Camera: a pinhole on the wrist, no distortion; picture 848 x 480 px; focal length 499.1 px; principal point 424.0 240.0 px. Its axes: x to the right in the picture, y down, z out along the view. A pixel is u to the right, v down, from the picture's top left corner.
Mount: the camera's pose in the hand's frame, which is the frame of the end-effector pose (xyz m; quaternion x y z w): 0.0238 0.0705 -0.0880 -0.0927 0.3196 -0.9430 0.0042
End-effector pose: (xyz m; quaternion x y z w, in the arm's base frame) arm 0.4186 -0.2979 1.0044 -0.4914 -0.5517 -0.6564 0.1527
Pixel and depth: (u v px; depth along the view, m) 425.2 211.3 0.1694
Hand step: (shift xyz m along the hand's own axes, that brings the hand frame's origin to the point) 0.0540 -0.0238 0.0498
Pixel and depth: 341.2 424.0 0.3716
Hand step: 0.1433 -0.2581 0.1080
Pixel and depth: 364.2 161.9 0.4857
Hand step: 0.1711 -0.1575 0.3260
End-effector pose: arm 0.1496 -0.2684 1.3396 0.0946 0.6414 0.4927 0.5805
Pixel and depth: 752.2 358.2 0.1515
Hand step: -0.0491 -0.0559 0.0254
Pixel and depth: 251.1 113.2 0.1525
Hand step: 0.1048 0.0131 0.0450
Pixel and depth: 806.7 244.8 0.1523
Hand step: -0.0640 -0.0302 0.0498
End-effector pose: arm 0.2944 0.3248 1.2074 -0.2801 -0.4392 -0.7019 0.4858
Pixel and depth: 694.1 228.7 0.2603
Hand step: -0.0681 -0.0910 0.1425
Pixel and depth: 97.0 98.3 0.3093
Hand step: 0.2824 -0.0322 0.1709
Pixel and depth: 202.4 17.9 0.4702
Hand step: 0.3232 -0.0320 0.3684
